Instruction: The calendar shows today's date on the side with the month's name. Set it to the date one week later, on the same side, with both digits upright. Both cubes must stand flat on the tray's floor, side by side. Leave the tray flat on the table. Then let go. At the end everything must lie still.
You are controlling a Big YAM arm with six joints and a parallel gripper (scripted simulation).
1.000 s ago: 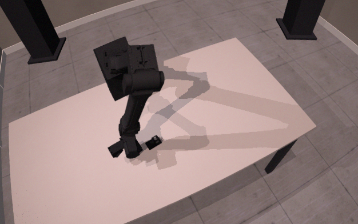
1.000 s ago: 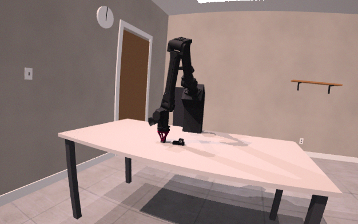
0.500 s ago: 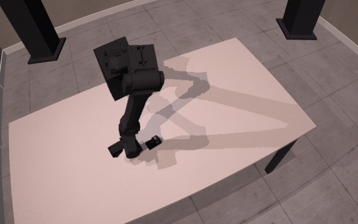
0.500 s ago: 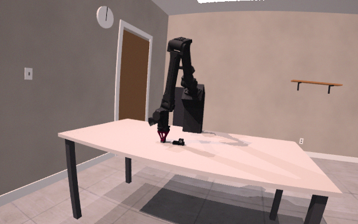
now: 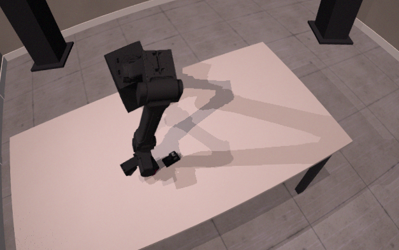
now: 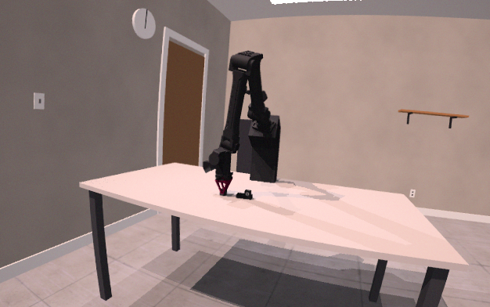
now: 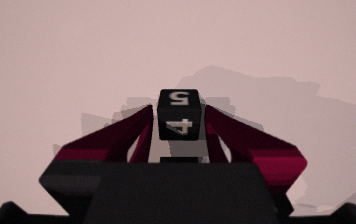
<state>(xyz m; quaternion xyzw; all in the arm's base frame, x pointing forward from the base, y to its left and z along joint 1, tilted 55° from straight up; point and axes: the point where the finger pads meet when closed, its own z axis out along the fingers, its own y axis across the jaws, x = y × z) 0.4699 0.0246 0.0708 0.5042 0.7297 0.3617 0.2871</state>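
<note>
The black calendar block lies right at my hand. From my hand the other things lie so: black tray: 60 mm behind, 90 mm to the left, 10 mm below.
</note>
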